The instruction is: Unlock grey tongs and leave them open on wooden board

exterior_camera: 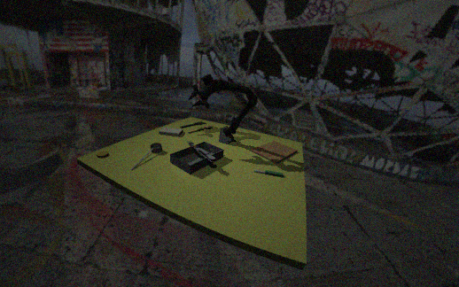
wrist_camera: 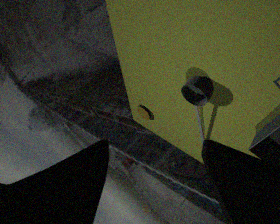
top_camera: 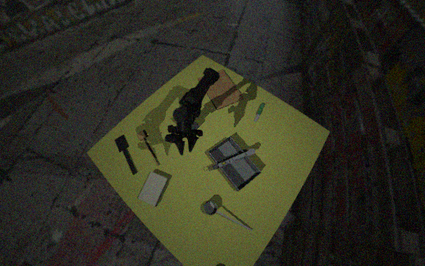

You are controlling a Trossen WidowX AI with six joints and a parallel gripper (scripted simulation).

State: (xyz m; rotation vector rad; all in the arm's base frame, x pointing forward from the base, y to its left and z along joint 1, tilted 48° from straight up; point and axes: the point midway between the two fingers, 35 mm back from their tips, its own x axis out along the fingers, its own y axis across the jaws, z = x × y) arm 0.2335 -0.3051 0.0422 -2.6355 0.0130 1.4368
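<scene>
Now: the yellow lock piece 25 cm below my gripper tip, 14 cm to the left of it and 12 cm ahead of it. The rest, counted from my gripper tip: black spatula (43 cm behind, 31 cm below, 26 cm to the right); roasting tin (28 cm below, 20 cm to the left, 16 cm ahead); white block (30 cm below, 26 cm to the right, 9 cm behind).
</scene>
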